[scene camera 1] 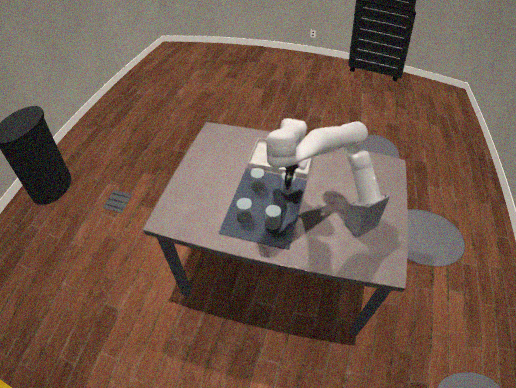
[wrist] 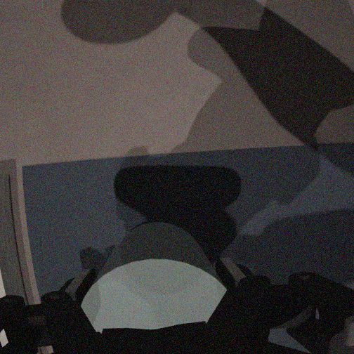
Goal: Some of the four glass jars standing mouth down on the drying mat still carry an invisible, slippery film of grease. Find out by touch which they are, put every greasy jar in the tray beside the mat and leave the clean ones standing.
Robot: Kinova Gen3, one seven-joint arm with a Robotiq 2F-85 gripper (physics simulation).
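Where they show: gripper, fingertip midpoint: (scene camera 1: 289,183); arm's base, link origin: (scene camera 1: 370,200).
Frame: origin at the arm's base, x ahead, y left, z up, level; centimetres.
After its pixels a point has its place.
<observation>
Three glass jars stand mouth down on the blue drying mat (scene camera 1: 256,238) @[x 45.9, y 13.4, z -17.1 cm] (wrist: 65,200): one jar (scene camera 1: 257,173) @[x 50.0, y -15.7, z -8.0 cm] near the tray, one jar (scene camera 1: 244,204) @[x 52.5, y 3.2, z -8.0 cm] at the front left and one jar (scene camera 1: 273,211) @[x 40.1, y 5.1, z -8.0 cm] at the front right. My gripper (scene camera 1: 288,184) @[x 35.2, y -14.7, z -11.1 cm] (wrist: 156,281) is shut on the fourth jar (wrist: 155,300), upright between its fingers over the back right of the mat. In the scene view the arm and fingers mostly hide this jar; its height above the mat is hard to tell. The white tray (scene camera 1: 260,155) @[x 52.0, y -37.9, z -17.2 cm] (wrist: 25,250) lies behind the mat, partly hidden by the arm. Grease is not visible.
The mat and tray are on a grey table (scene camera 1: 190,185) @[x 82.4, y -12.2, z -17.4 cm]. The arm's base (scene camera 1: 367,215) @[x 1.0, y 6.3, z -2.5 cm] stands to the right of the mat, and the arm reaches over the tray's right part. Dark arm shadows cross the table and mat. A black bin (scene camera 1: 35,160) stands on the floor at left.
</observation>
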